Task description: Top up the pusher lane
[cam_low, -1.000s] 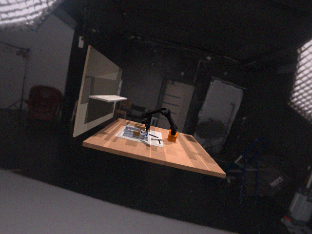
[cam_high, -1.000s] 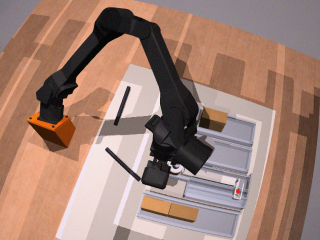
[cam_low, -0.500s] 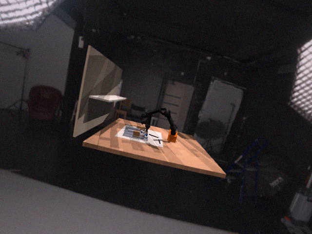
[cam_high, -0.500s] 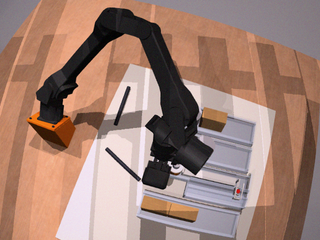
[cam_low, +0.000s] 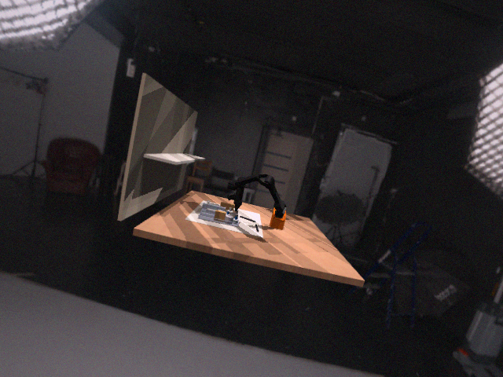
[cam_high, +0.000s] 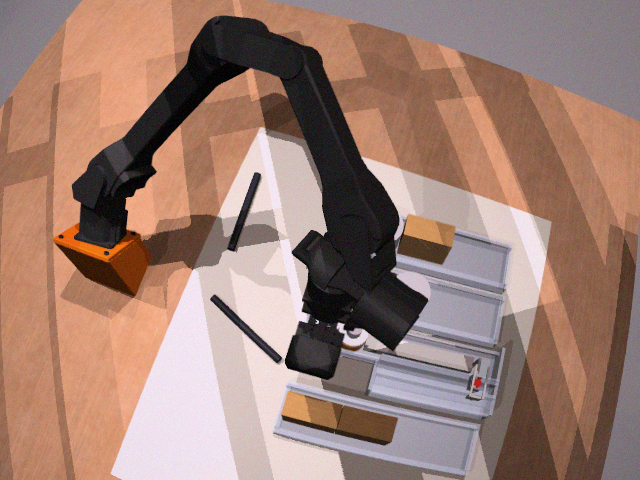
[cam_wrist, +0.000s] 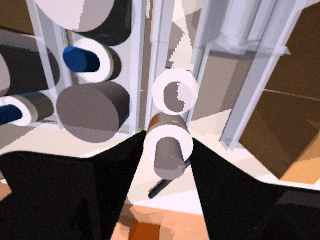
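Right now the sprung lane is 150 mm ahead of my gripper tip, 30 mm to the right of it and 40 mm below it. The rest, counted from my gripper tip: red dot 230 mm ahead, 50 mm to the right, 10 mm above.
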